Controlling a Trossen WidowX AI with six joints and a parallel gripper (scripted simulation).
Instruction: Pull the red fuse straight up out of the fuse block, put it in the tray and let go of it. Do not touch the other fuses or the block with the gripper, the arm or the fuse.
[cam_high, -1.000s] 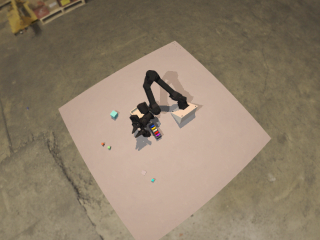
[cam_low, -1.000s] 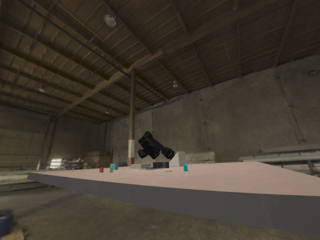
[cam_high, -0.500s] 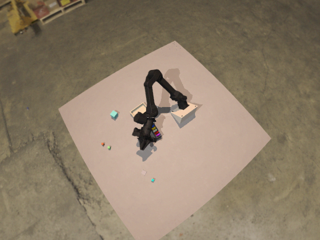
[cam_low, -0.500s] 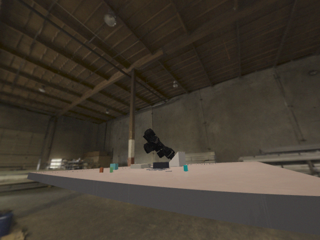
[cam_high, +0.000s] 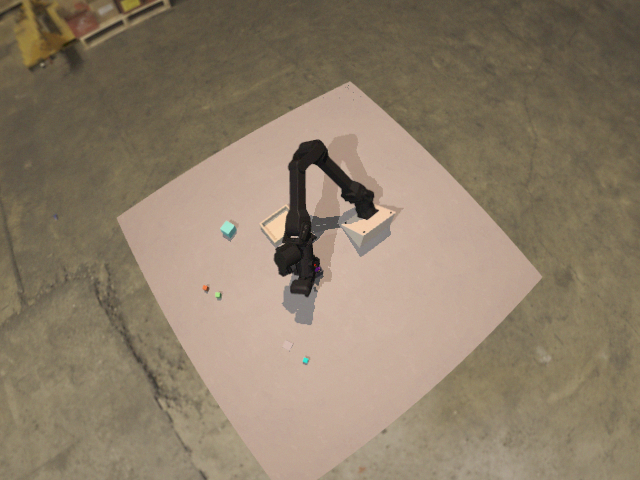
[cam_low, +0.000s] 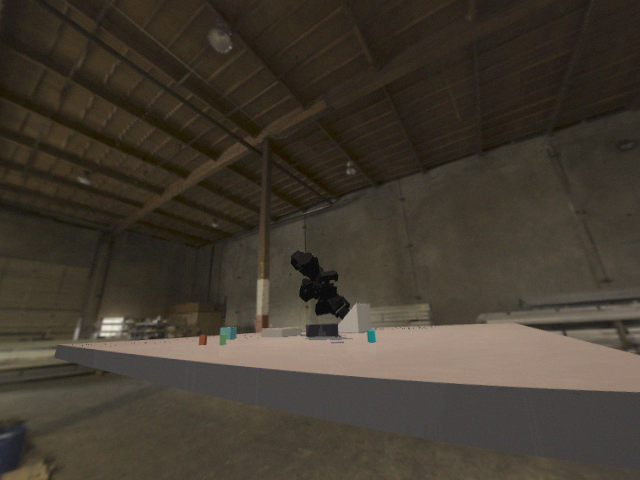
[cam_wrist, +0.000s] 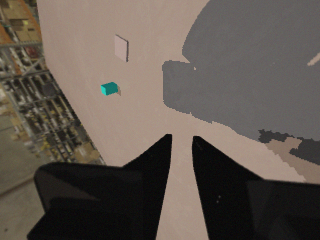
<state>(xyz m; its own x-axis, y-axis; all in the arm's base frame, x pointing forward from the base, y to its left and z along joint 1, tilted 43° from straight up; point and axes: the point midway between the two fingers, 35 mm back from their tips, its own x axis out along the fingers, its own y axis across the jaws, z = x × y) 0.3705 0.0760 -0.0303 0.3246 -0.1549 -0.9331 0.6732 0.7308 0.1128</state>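
My gripper tip is 90 mm past the red fuse, 80 mm to the left of it and 50 mm above it. From my gripper tip the other things lie so: yellow fuse 100 mm behind, 120 mm to the right, 50 mm below; purple fuse 90 mm behind, 60 mm to the right, 50 mm below; blue fuse 100 mm behind, 140 mm to the right, 50 mm below.
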